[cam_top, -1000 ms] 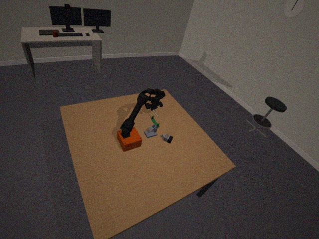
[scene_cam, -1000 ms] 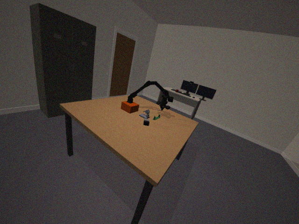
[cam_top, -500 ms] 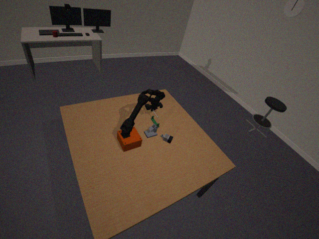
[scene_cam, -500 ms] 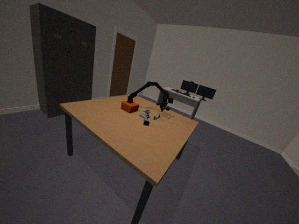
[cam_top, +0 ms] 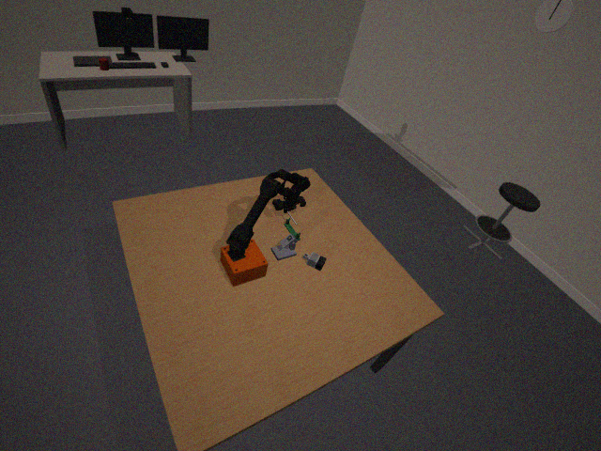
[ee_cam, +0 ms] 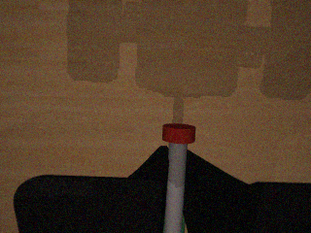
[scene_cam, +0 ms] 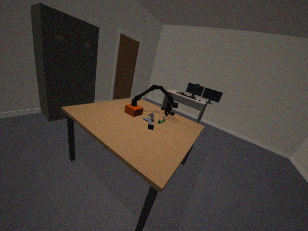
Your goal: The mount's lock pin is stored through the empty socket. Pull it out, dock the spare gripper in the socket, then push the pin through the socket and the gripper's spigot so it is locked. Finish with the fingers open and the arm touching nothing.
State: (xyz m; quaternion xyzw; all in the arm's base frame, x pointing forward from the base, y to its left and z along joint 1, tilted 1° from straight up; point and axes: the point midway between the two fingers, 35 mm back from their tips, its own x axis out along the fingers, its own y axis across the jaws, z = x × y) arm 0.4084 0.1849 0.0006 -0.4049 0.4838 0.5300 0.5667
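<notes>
The green holder is 100 mm to the right of my gripper tip, 30 mm below it and 10 mm behind it. The rest, counted from my gripper tip: spare gripper 340 mm to the right, 40 mm behind, 30 mm below; grey mount 210 mm to the right, 120 mm behind.
</notes>
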